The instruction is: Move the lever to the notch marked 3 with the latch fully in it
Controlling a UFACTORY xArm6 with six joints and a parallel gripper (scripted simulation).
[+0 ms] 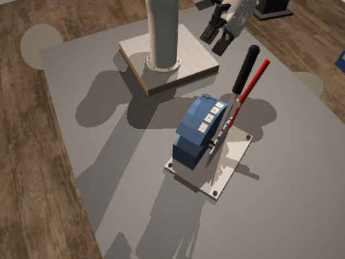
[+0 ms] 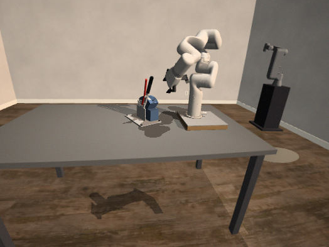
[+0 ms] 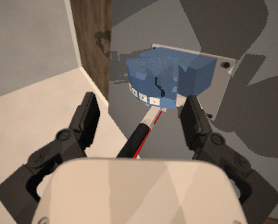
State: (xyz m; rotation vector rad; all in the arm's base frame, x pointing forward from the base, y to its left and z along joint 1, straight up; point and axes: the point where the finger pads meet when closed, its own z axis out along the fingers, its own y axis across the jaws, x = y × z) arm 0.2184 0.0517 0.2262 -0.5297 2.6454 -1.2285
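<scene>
Right now the red bar is 150 mm ahead of my hand, 70 mm below it and 10 mm to the left of it.
</scene>
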